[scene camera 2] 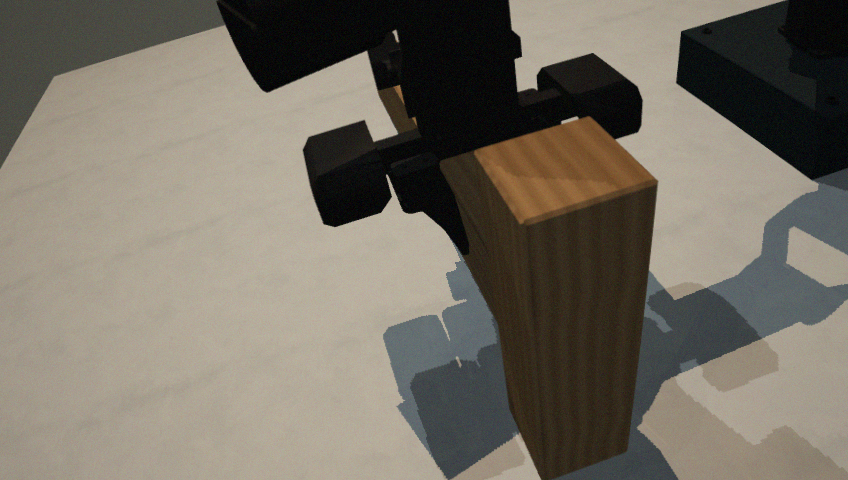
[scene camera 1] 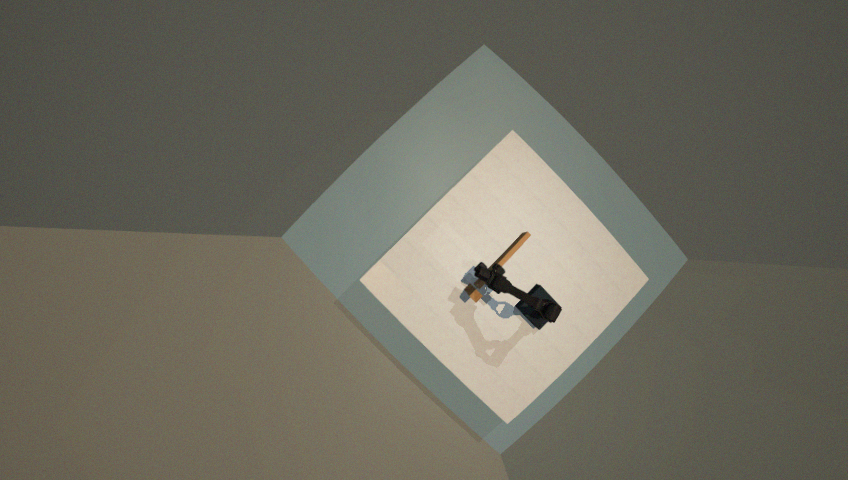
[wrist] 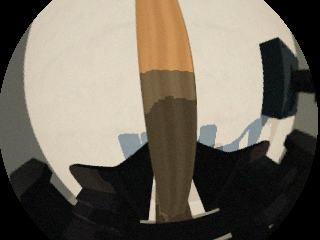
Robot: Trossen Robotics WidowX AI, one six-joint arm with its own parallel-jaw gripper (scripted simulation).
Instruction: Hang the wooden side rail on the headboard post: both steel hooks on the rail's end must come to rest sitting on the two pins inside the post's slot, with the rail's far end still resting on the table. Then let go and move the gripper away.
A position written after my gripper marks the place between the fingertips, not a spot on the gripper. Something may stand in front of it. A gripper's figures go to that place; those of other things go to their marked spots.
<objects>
My gripper (scene camera 2: 487, 243): 0.39 m from the lens. A wooden side rail (scene camera 2: 460, 172): 0.38 m from the lens. A wooden headboard post (scene camera 2: 568, 213) is 0.20 m from the lens. The marked spots on the wooden headboard post and the wooden side rail are 0.18 m apart.
</objects>
